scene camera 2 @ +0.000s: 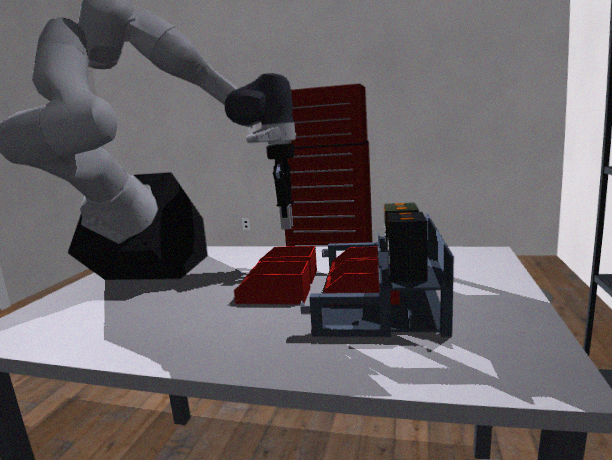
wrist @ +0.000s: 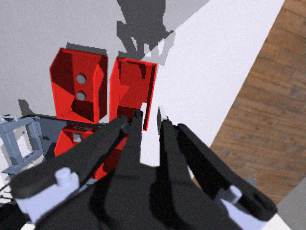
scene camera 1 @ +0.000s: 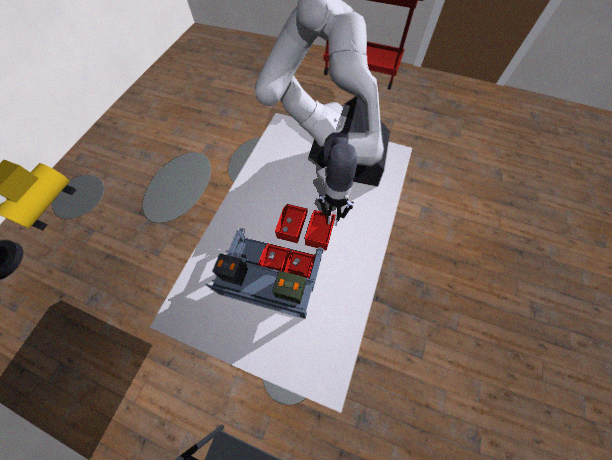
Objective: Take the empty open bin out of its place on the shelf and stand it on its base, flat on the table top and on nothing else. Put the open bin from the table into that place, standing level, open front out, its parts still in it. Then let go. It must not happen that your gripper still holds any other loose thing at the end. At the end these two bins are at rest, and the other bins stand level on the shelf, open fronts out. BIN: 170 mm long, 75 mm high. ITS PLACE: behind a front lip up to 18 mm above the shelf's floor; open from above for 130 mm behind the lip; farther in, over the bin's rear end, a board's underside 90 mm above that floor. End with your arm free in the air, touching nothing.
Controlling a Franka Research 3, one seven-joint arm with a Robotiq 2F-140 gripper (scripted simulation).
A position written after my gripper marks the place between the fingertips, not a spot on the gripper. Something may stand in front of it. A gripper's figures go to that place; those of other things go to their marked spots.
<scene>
My gripper (scene camera 2: 287, 227): 1.21 m from the lens. A red bin (scene camera 2: 295, 253) is 1.22 m from the lens. A red bin (scene camera 2: 274, 282) is 1.01 m from the lens. A red bin (scene camera 2: 353, 276): 0.95 m from the lens.
</scene>
